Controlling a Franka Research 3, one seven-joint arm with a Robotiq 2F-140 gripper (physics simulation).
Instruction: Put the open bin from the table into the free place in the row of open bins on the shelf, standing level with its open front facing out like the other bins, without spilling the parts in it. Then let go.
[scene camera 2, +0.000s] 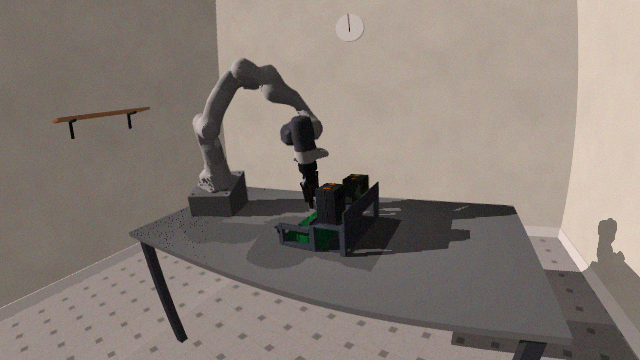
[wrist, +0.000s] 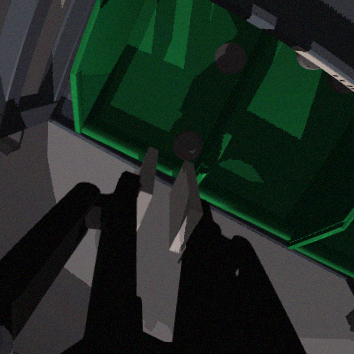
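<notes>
Green open bins (scene camera 2: 327, 238) (wrist: 145, 107) sit in the low part of a dark blue-grey shelf rack (scene camera 2: 312, 239) on the table. In the wrist view, one bin with a green side wall fills the upper middle, and a bent green edge shows at the lower right. Dark round parts (wrist: 231, 57) show over the bin floor. My gripper (scene camera 2: 311, 206) (wrist: 163, 171) points down at the bins' front edge. Its fingertips stand a narrow gap apart with nothing between them. I cannot tell which bin is the loose one; the free place is not plain.
A tall dark box (scene camera 2: 328, 206) with an orange top stands at the rack, and a second one (scene camera 2: 355, 189) stands farther back. The rack's tall panel (scene camera 2: 361, 212) rises to the right of them. A pale slotted strip (wrist: 327, 70) crosses the wrist view's upper right.
</notes>
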